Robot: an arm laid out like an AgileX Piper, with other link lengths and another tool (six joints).
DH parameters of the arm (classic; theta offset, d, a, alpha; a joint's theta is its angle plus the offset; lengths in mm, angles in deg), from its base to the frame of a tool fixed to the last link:
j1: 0 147.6 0 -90
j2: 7.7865 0 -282.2 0
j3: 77.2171 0 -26.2 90
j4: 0 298.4 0 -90
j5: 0 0 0 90
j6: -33 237.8 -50.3 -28
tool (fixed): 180 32 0 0
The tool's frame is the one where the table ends.
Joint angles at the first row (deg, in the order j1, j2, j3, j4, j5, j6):
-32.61 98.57 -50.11 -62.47 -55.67 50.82
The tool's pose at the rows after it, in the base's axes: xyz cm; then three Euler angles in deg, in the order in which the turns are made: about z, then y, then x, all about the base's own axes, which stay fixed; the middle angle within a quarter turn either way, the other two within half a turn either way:
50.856 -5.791 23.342 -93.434 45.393 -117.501
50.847 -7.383 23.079 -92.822 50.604 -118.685
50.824 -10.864 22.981 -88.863 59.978 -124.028
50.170 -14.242 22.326 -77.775 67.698 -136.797
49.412 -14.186 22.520 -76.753 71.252 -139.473
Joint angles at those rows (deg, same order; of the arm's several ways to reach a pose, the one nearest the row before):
-32.61 98.56 -48.53 -62.05 -57.02 42.44
-32.61 98.56 -45.82 -54.54 -57.08 35.68
-32.61 98.56 -42.61 -41.74 -57.08 24.79
-32.50 98.56 -39.44 -29.77 -57.71 14.19
-31.04 98.56 -36.63 -23.68 -61.74 8.63

